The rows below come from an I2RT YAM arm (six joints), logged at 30 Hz.
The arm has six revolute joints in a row. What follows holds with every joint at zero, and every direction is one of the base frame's.
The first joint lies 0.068 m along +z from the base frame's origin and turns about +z.
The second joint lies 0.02 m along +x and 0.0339 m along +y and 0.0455 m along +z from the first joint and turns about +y.
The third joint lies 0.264 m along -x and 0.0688 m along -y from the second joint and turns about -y.
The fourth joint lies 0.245 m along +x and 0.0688 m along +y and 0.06 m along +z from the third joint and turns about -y.
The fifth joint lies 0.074 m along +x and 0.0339 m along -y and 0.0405 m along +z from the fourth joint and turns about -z.
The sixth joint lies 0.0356 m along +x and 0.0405 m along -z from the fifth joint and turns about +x.
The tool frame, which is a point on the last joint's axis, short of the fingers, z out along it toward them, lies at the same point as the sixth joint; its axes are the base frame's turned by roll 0, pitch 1.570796 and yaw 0 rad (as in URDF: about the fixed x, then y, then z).
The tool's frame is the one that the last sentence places.
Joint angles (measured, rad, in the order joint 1, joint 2, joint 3, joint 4, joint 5, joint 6), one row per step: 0.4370, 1.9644, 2.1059, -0.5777, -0.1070, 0.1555; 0.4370, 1.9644, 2.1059, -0.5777, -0.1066, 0.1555; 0.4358, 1.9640, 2.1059, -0.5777, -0.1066, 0.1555; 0.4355, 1.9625, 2.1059, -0.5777, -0.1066, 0.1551; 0.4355, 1.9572, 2.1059, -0.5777, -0.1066, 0.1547; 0.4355, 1.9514, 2.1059, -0.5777, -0.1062, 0.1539; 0.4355, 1.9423, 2.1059, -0.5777, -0.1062, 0.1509; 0.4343, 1.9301, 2.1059, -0.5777, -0.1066, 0.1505; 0.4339, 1.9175, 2.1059, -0.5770, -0.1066, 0.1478; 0.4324, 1.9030, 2.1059, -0.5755, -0.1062, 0.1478; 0.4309, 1.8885, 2.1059, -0.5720, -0.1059, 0.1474; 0.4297, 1.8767, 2.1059, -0.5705, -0.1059, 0.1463; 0.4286, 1.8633, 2.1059, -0.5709, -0.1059, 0.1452; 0.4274, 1.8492, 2.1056, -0.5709, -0.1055, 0.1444; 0.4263, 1.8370, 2.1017, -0.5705, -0.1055, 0.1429; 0.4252, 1.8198, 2.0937, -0.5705, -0.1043, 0.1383; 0.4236, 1.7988, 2.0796, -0.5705, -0.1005, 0.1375; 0.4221, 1.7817, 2.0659, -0.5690, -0.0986, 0.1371; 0.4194, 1.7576, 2.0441, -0.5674, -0.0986, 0.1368; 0.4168, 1.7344, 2.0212, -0.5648, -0.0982, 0.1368
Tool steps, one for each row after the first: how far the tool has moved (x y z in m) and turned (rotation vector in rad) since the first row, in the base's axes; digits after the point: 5 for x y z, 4 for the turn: 0.00001, -0.00001, 0.00000, -0.0002, -0.0001, -0.0004; 0.00014, -0.00055, 0.00017, 0.0000, -0.0004, -0.0016; -0.00020, -0.00086, 0.00082, 0.0003, -0.0020, -0.0017; -0.00161, -0.00152, 0.00312, 0.0023, -0.0070, -0.0015; -0.00316, -0.00225, 0.00562, 0.0040, -0.0127, -0.0016; -0.00563, -0.00340, 0.00953, 0.0055, -0.0224, -0.0003; -0.00877, -0.00543, 0.01473, 0.0104, -0.0336, -0.0010; -0.01220, -0.00722, 0.02012, 0.0139, -0.0469, -0.0004; -0.01600, -0.00972, 0.02633, 0.0205, -0.0615, -0.0023; -0.01982, -0.01220, 0.03269, 0.0275, -0.0781, -0.0040; -0.02305, -0.01426, 0.03768, 0.0322, -0.0907, -0.0048; -0.02691, -0.01654, 0.04307, 0.0367, -0.1031, -0.0056; -0.03100, -0.01897, 0.04862, 0.0416, -0.1161, -0.0069; -0.03428, -0.02097, 0.05223, 0.0440, -0.1248, -0.0075; -0.03882, -0.02357, 0.05637, 0.0437, -0.1356, -0.0082; -0.04398, -0.02676, 0.05991, 0.0446, -0.1428, -0.0131; -0.04796, -0.02929, 0.06215, 0.0456, -0.1477, -0.0163; -0.05337, -0.03288, 0.06432, 0.0467, -0.1515, -0.0189; -0.05841, -0.03624, 0.06575, 0.0476, -0.1542, -0.0219
